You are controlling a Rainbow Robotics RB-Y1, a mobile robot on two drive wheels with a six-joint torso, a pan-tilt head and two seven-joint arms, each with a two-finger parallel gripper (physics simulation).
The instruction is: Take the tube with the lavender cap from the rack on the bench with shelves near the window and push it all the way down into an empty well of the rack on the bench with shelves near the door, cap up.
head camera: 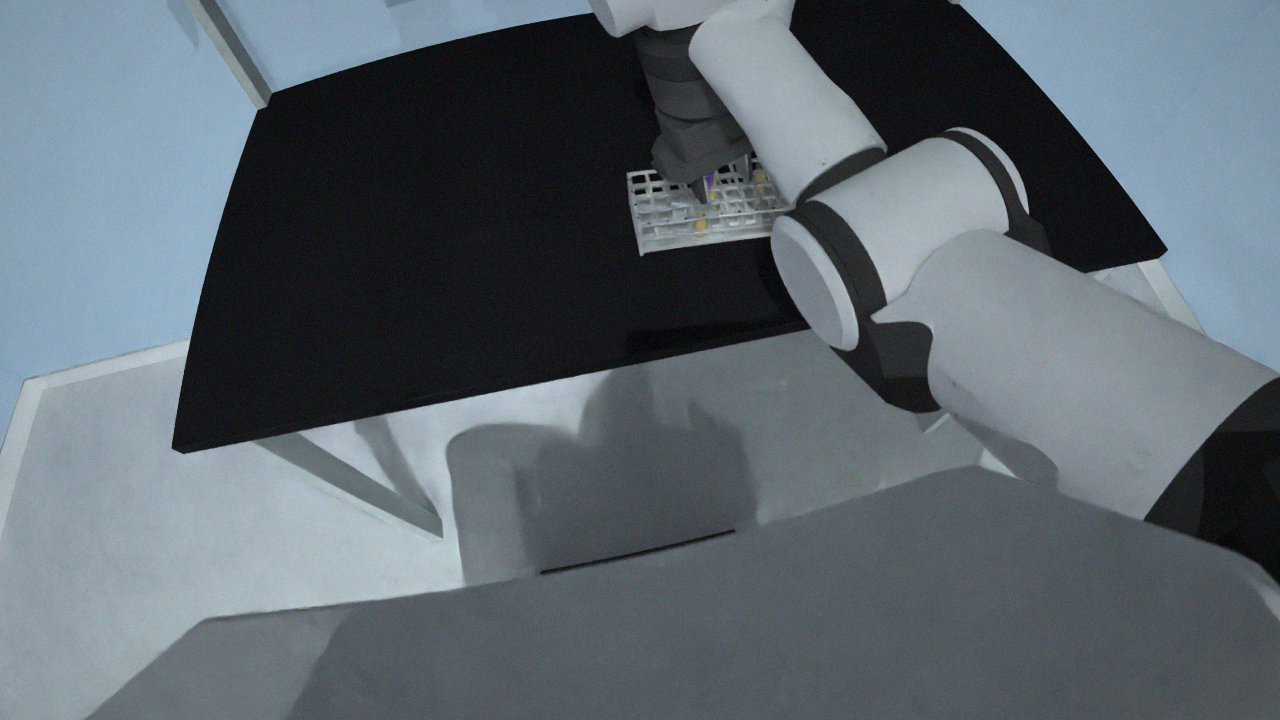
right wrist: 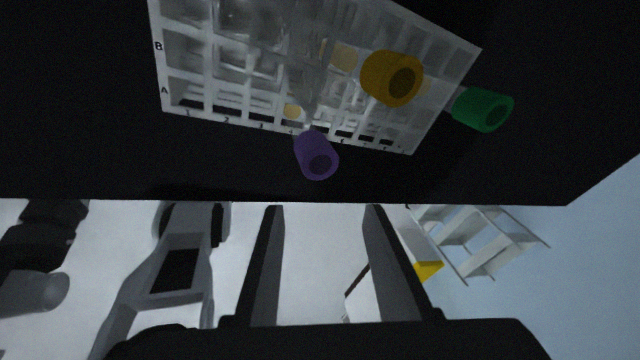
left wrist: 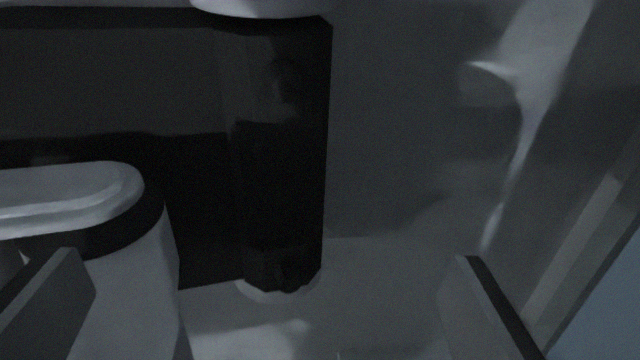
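Note:
The lavender-capped tube stands upright in the clear rack, in the row marked A. Its cap is up. My right gripper is partly open over the rack, with nothing between its fingers. In the right wrist view the lavender cap lies just beyond the fingertips, roughly in line with the gap between them. In the head view the hand hides part of the rack and the other caps. My left gripper is wide open and empty. The other bench's rack does not show.
A yellow-orange cap and a green cap stand near the lavender one. The rack stands on a black bench. A white shelf unit and a yellow block show beyond the bench edge.

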